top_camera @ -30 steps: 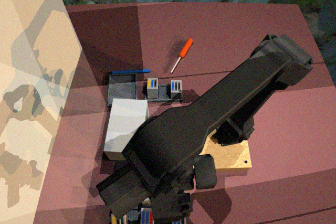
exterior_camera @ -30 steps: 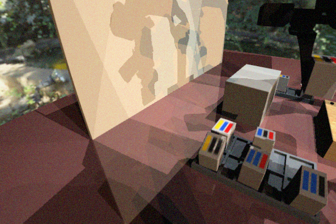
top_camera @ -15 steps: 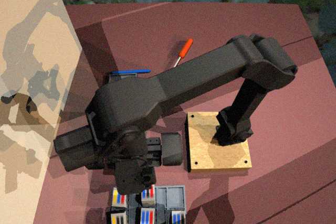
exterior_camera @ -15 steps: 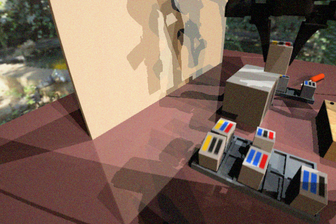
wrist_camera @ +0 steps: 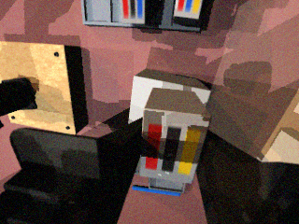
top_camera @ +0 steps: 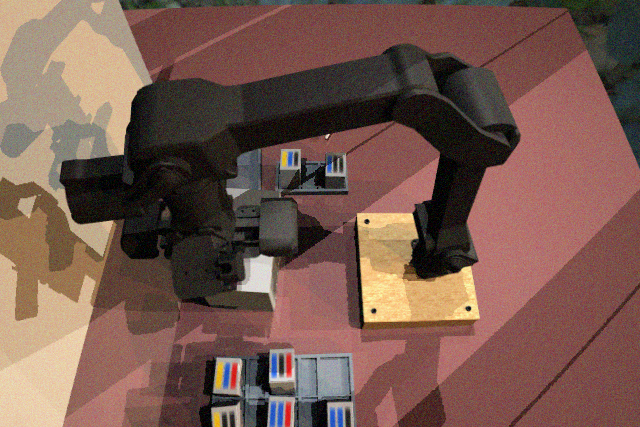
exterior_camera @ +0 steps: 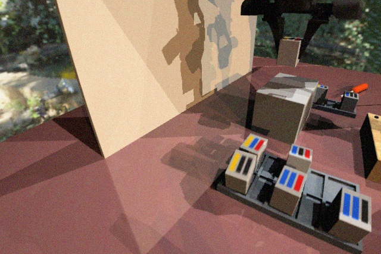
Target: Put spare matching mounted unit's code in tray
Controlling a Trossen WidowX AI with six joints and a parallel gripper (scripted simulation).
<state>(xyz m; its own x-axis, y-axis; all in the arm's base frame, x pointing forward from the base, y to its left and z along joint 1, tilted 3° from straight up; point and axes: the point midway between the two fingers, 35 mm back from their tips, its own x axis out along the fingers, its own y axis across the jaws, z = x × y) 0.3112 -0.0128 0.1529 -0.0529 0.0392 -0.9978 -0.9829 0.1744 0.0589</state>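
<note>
Right now the grey tray is 24 cm to the right of my gripper tip, 17 cm below it and 1 cm behind it. The rest, counted from my gripper tip: tall beige wall: 22 cm ahead, 12 cm to the right, 5 cm above; grey holder: 19 cm to the right, 17 cm below, 15 cm behind; mounted unit: 13 cm below, 5 cm to the right, 1 cm behind.
</note>
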